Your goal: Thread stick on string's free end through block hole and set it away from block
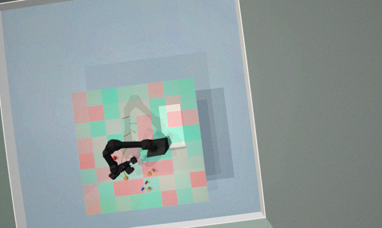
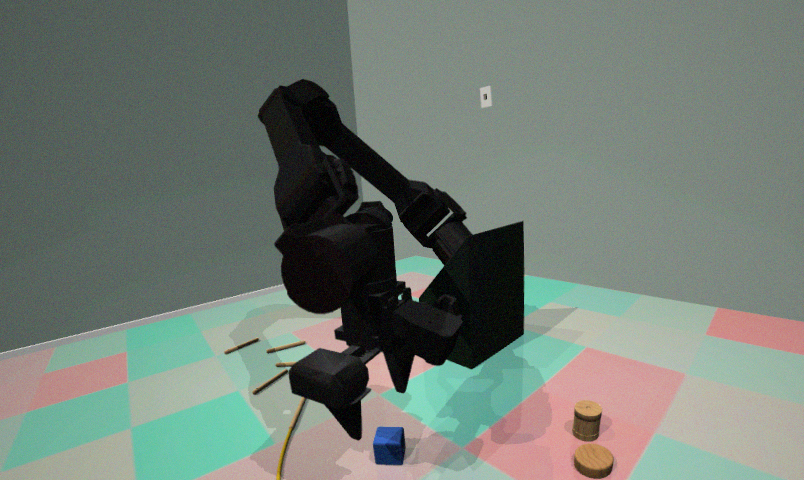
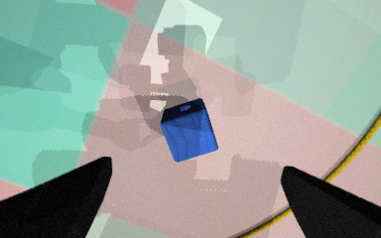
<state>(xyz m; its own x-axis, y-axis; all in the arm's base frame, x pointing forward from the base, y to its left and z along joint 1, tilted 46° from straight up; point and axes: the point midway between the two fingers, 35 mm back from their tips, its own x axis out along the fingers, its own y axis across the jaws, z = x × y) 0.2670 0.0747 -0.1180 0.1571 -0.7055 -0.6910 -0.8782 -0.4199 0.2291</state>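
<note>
My gripper tip is now 1 cm past the blue block and 5 cm above it. From my gripper tip the other things lie so: round wooden button 9 cm ahead, 20 cm to the left, 5 cm below; thin wooden stick 6 cm ahead, 13 cm to the right, 6 cm below; red cube 20 cm ahead, 1 cm to the right, 5 cm below.
</note>
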